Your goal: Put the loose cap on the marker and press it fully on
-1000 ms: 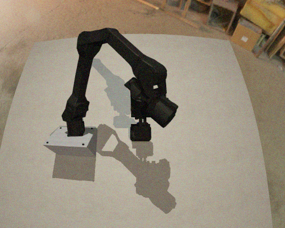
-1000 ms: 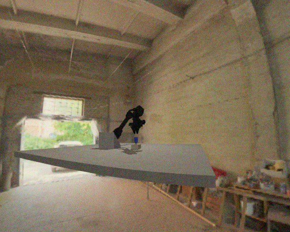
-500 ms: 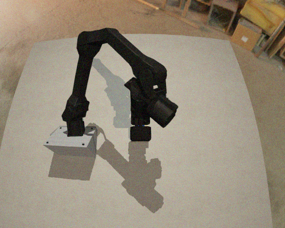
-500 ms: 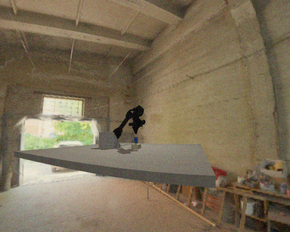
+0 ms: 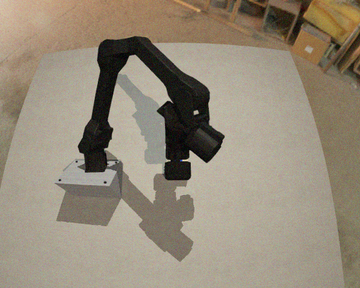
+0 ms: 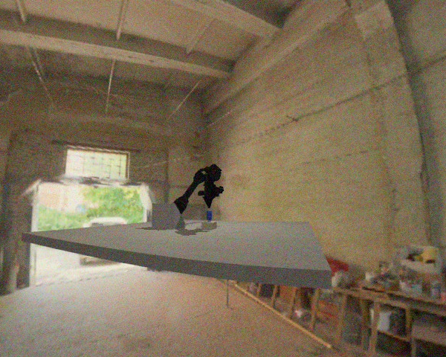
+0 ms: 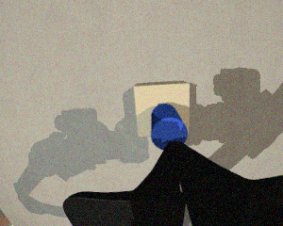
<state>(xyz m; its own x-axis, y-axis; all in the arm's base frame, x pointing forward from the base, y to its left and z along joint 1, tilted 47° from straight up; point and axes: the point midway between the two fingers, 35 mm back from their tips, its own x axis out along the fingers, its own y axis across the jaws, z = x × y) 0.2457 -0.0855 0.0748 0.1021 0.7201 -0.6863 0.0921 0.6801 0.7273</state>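
Right now my gripper tip is 40 mm above the blue cap. The rest, counted from my gripper tip: holder block 110 mm below.
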